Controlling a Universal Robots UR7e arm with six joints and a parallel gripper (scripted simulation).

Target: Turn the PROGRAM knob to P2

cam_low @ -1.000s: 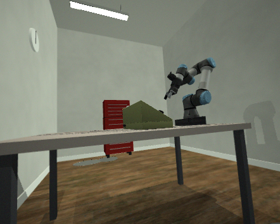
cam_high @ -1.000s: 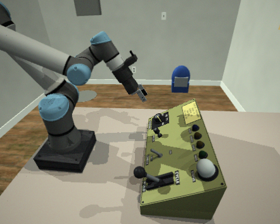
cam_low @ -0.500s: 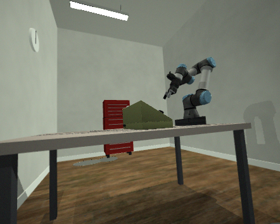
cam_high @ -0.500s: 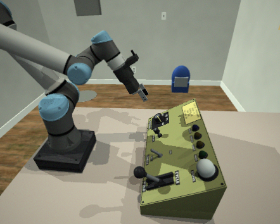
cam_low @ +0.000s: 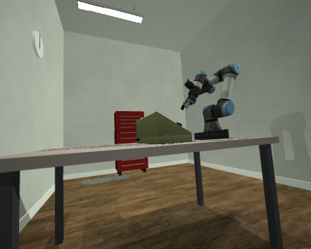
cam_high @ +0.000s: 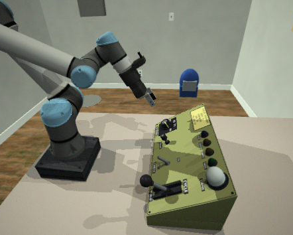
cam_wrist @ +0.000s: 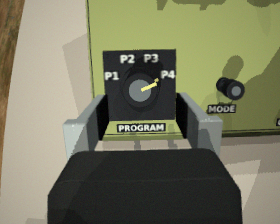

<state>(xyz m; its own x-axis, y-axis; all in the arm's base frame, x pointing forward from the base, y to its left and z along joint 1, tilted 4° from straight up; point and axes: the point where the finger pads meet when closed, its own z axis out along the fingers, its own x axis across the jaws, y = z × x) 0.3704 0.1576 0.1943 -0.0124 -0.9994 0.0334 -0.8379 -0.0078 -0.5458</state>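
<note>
My gripper is now 130 mm above the mode knob, 120 mm to the left of it and 60 mm short of it. The rest, counted from my hand: olive console (180 mm to the right, 160 mm below, 100 mm ahead); check toggle (240 mm to the right, 140 mm below, 60 mm ahead); ball-handled lever (360 mm to the right, 130 mm below, 30 mm ahead).
</note>
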